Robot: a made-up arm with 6 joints.
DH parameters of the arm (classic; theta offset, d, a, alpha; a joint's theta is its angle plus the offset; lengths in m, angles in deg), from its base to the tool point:
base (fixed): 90 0.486 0.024 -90
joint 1: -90 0.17 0.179 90
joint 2: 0 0.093 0 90
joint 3: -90 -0.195 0.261 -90
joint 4: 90 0.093 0.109 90
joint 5: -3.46 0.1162 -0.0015 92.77
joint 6: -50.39 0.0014 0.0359 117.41
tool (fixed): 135.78 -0.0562 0 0
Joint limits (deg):
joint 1: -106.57..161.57
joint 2: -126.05..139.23
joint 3: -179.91..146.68
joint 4: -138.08..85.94
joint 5: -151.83..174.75
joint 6: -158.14..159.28
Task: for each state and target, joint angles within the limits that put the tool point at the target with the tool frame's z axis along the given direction. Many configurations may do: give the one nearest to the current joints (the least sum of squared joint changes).
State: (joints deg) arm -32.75 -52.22 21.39 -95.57 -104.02 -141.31
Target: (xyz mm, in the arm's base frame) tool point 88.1 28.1 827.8 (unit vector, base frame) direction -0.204 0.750 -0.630
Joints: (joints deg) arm -29.08 -86.65 21.68 -98.35 -97.12 -149.08
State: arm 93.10 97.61 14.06 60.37 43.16 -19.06
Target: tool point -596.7 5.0 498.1 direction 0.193 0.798 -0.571
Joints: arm 115.90 62.31 54.49 18.82 29.34 -38.18
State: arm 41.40 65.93 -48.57 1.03 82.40 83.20
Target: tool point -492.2 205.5 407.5 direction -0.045 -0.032 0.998
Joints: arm -1.06 39.29 -14.49 52.31 69.79 95.50
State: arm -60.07 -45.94 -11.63 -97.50 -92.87 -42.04
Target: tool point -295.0 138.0 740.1 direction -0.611 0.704 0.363
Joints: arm -30.34 -32.08 -28.46 -82.37 -141.69 -12.96
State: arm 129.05 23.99 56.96 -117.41 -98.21 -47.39
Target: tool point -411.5 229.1 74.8 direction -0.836 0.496 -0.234
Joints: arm 152.73 21.42 66.83 -67.53 -106.27 -13.15
